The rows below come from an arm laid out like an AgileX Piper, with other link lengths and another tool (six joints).
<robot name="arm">
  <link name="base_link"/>
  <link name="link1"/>
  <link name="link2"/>
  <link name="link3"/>
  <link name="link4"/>
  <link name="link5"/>
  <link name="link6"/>
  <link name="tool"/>
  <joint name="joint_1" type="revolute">
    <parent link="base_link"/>
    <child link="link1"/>
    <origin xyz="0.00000 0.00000 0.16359" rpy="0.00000 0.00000 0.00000"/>
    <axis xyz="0 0 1"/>
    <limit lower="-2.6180" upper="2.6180"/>
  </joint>
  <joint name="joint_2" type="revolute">
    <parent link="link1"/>
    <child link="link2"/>
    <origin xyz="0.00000 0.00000 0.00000" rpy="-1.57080 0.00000 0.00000"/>
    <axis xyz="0 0 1"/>
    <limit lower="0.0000" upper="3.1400"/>
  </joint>
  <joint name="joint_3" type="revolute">
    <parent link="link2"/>
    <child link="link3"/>
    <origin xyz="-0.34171 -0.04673 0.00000" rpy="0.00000 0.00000 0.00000"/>
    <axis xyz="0 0 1"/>
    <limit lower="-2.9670" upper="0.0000"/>
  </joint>
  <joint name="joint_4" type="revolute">
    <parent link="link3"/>
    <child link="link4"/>
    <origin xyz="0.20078 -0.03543 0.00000" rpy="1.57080 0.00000 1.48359"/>
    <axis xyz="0 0 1"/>
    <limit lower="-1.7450" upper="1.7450"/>
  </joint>
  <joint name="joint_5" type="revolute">
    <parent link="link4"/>
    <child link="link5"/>
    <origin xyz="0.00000 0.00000 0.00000" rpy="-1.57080 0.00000 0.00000"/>
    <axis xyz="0 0 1"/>
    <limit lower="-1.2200" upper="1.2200"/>
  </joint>
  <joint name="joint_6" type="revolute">
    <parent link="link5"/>
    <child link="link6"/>
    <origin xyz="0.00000 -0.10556 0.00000" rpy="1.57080 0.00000 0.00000"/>
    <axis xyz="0 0 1"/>
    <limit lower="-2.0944" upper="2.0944"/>
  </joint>
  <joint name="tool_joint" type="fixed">
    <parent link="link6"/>
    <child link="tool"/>
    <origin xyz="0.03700 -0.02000 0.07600" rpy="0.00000 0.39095 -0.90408"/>
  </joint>
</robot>
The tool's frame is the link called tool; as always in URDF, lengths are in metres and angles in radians.
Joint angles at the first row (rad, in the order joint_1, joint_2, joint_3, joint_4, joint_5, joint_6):
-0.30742 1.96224 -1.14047 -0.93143 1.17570 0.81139
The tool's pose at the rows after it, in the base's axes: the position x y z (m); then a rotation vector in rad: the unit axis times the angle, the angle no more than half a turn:
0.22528, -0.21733, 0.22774, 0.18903, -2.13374, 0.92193
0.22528, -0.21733, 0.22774, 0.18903, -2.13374, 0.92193
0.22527, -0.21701, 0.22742, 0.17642, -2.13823, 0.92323
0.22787, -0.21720, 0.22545, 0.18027, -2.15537, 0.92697
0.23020, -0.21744, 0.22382, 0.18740, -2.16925, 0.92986
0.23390, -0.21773, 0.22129, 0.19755, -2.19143, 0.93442
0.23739, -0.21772, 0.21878, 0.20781, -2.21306, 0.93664
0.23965, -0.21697, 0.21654, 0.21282, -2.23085, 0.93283
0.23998, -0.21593, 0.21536, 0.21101, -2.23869, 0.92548
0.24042, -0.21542, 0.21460, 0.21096, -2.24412, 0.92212
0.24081, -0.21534, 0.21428, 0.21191, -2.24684, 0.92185
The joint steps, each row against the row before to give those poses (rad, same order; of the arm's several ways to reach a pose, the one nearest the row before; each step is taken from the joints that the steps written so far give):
-0.00001 0.00000 0.00001 -0.00001 0.00000 0.00210
0.00000 0.00000 0.00000 0.00000 0.00000 0.00000
0.00000 0.00001 -0.00003 0.00001 0.00001 0.01081
0.00002 -0.00002 0.00003 0.00001 -0.01728 0.00414
0.00000 0.00000 0.00001 -0.00001 -0.01533 0.00050
-0.00001 0.00001 -0.00001 0.00000 -0.02404 0.00170
-0.00002 0.00000 0.00000 0.00183 -0.02301 0.00043
0.00002 0.00000 0.00001 0.00631 -0.01633 0.00002
0.00000 -0.00001 -0.00003 0.00765 -0.00443 -0.00004
0.00001 0.00002 0.00001 0.00379 -0.00394 0.00003
0.00000 0.00000 -0.00001 0.00070 -0.00263 0.00000

